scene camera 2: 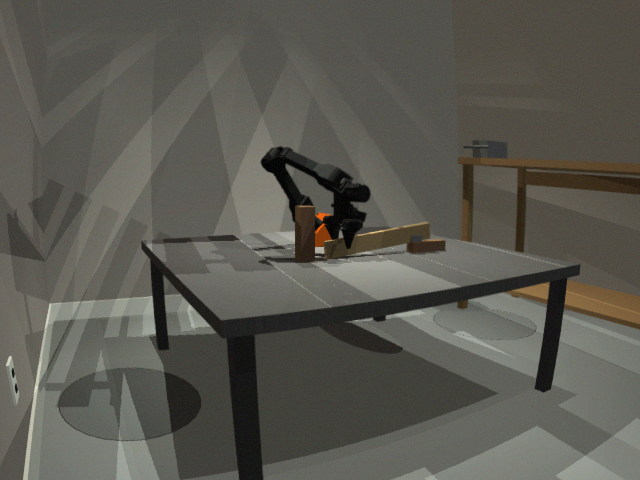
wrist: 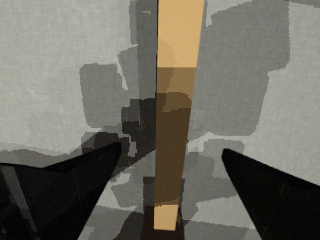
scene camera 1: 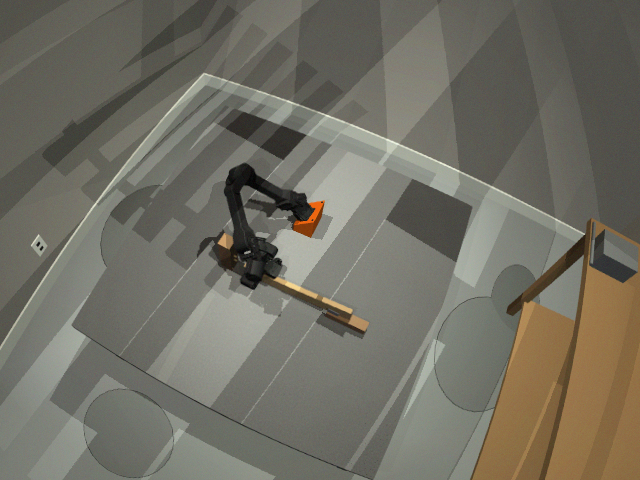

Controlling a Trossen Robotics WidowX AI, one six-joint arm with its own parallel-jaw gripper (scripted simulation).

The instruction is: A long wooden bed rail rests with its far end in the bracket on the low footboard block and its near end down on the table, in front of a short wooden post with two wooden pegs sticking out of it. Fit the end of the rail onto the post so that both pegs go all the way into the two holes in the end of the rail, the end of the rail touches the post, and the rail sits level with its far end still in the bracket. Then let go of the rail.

Note:
My gripper (scene camera 2: 342, 247) is open and holds nothing. Also in view: a wooden rail (scene camera 2: 334, 248).
The wooden rail also shows in scene camera 1 (scene camera 1: 325, 303). My gripper also shows in the wrist view (wrist: 171, 150).

